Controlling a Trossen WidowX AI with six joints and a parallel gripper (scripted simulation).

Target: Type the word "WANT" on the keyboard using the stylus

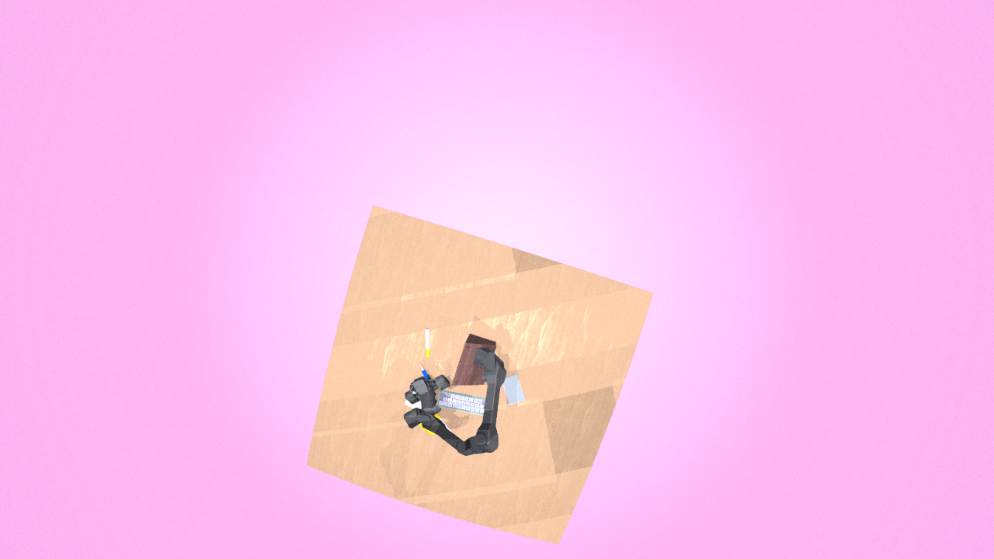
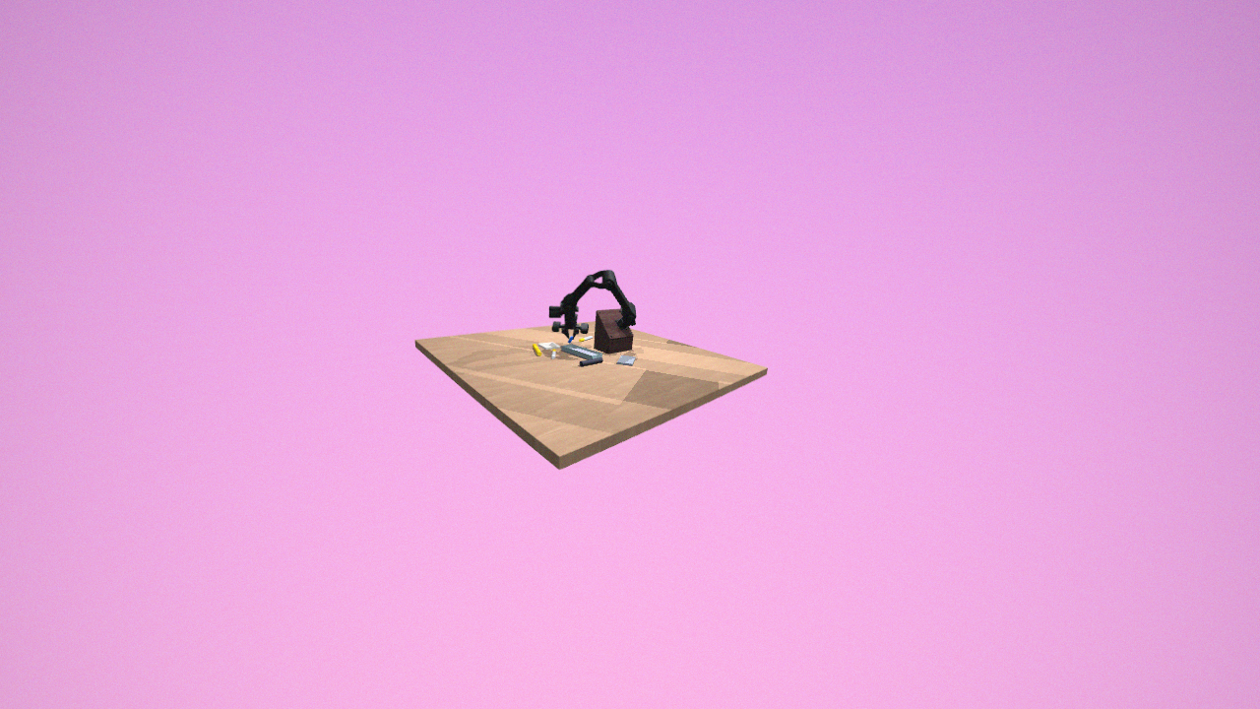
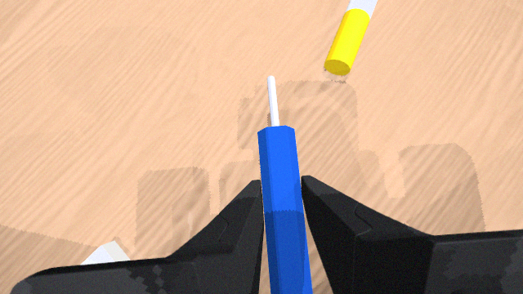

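Right now my gripper tip is 32 cm to the right of the dark pen, 14 cm short of it and 2 cm above it. Also, from my gripper tip: blue stylus: 1 cm to the right, 1 cm behind; white pad: 13 cm ahead, 2 cm to the right, 2 cm below; grey card: 38 cm to the left, 3 cm below, 3 cm behind.
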